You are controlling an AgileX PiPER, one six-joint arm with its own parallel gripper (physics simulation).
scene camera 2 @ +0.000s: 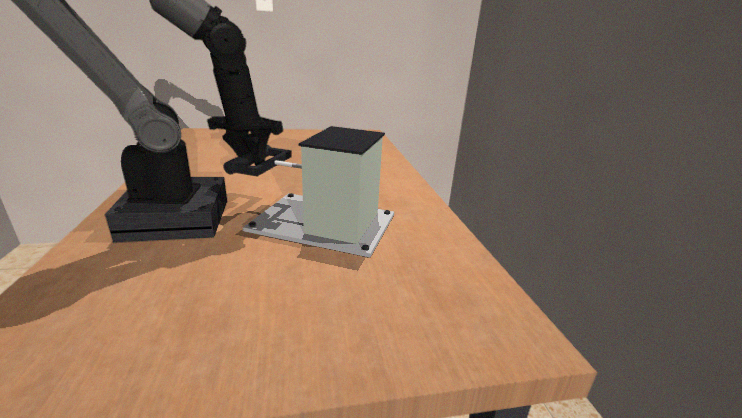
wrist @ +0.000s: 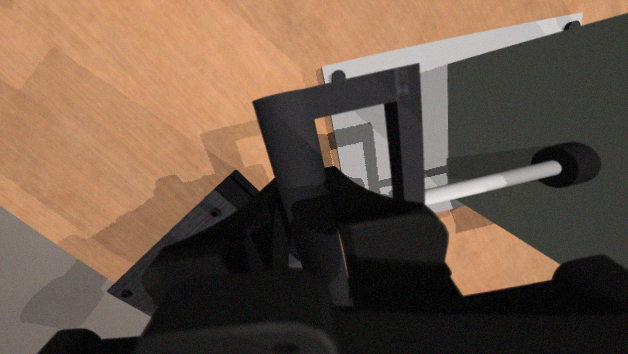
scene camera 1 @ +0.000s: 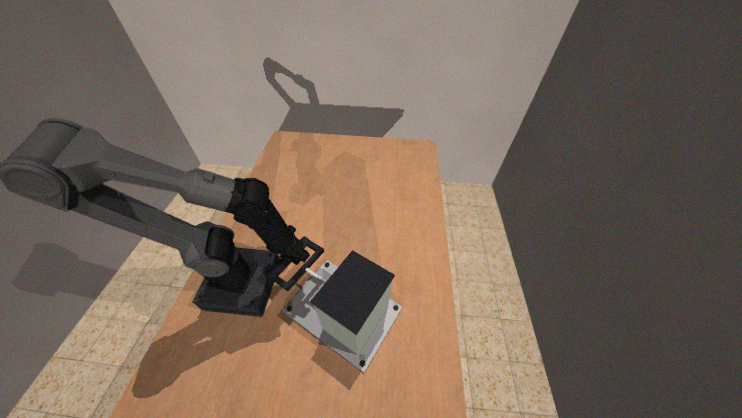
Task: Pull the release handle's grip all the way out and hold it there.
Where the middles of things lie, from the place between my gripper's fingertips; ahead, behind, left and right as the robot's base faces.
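The light grey plate [scene camera 2: 284,220] is 13 cm ahead of my hand and 7 cm to the right of it, and it sits 8 cm below my hand.
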